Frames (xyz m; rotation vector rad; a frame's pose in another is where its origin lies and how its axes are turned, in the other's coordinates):
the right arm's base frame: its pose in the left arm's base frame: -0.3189 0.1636 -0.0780 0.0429 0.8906 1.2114
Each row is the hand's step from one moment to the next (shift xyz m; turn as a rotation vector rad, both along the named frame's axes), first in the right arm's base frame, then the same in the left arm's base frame.
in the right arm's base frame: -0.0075 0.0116 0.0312 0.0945 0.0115 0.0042
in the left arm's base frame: 0.0095 0.0114 0.0307 -0.0001 0.0837 -0.0455
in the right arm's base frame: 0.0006 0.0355 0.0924 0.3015 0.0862 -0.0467
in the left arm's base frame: 0.0286 0.0530 0.0786 -0.0762 0.2615 -0.1622
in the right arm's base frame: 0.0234 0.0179 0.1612 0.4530 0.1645 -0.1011
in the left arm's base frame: 0.0862 0.0934 0.1035 -0.1610 0.3938 -0.2480
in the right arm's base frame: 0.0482 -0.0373 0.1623 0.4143 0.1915 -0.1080
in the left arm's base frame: 0.1320 0.0924 0.0640 -0.1891 0.3699 -0.2178
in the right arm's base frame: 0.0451 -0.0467 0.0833 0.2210 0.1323 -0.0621
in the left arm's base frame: 0.0908 0.0533 0.0082 -0.1274 0.2073 -0.1049
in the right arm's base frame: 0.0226 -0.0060 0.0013 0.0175 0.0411 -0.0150
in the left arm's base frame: 0.0070 0.0167 -0.0148 -0.0404 0.0243 -0.0006
